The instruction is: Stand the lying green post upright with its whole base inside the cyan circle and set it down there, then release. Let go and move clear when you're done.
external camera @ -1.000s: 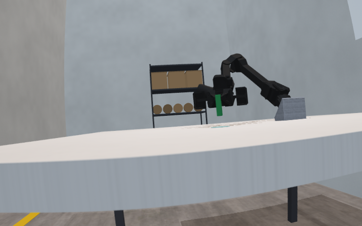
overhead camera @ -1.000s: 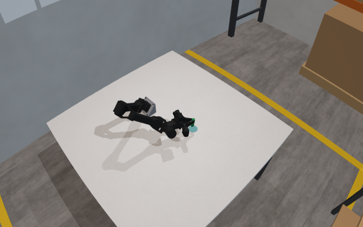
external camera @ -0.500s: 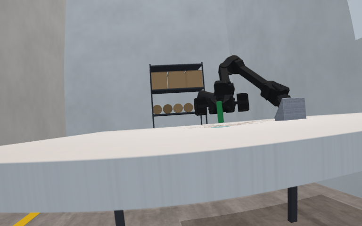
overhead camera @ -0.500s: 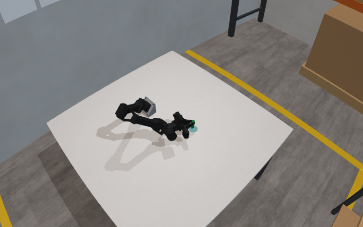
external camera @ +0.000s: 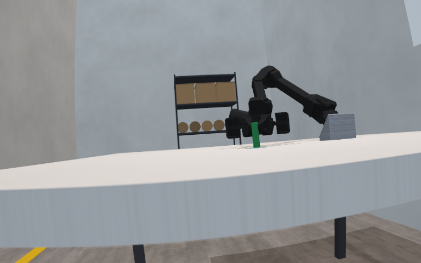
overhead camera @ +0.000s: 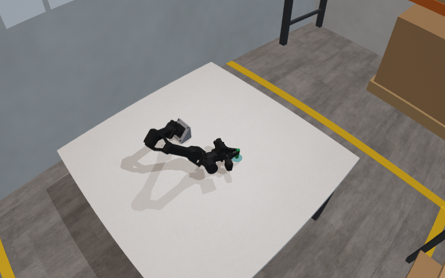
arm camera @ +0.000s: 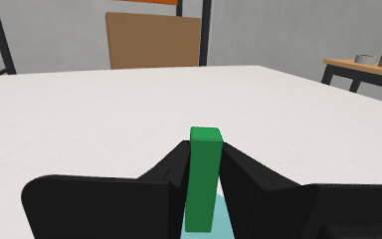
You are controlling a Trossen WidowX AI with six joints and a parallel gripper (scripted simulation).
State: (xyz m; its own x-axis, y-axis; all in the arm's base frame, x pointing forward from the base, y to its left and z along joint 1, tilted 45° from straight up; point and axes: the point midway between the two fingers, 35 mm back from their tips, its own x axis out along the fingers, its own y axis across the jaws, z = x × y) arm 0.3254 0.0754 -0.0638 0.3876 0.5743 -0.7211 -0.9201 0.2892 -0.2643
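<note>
My hand is 60 mm above the cyan circle, 20 mm to the right of it and 10 mm short of it. The rest, counted from my hand: green post: 30 mm to the left, 20 mm below, 10 mm ahead.
</note>
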